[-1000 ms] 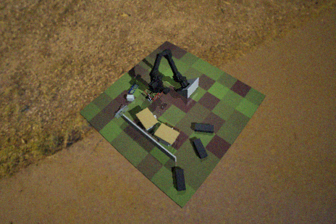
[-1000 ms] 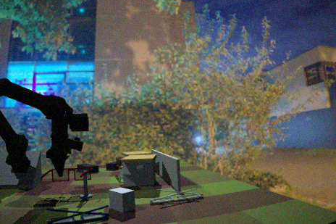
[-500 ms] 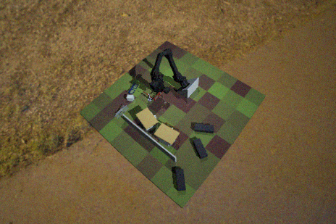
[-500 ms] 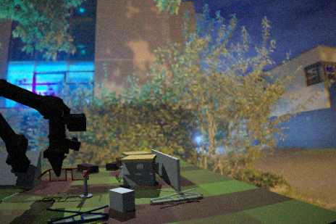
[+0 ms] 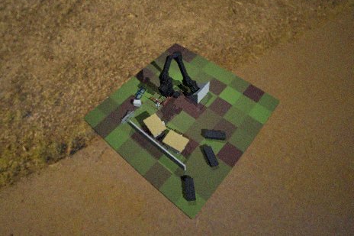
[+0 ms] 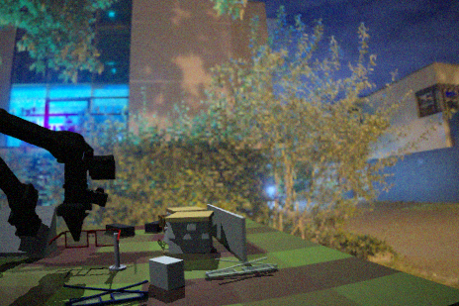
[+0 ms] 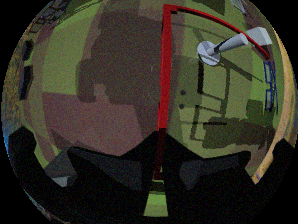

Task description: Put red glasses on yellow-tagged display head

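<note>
My gripper tip is 110 mm short of the short post, 60 mm to the left of it and 40 mm above it. Also, from my gripper tip: cube: 230 mm ahead, 200 mm to the right, 30 mm below; long panel: 410 mm ahead, 240 mm to the left, 10 mm below.
</note>
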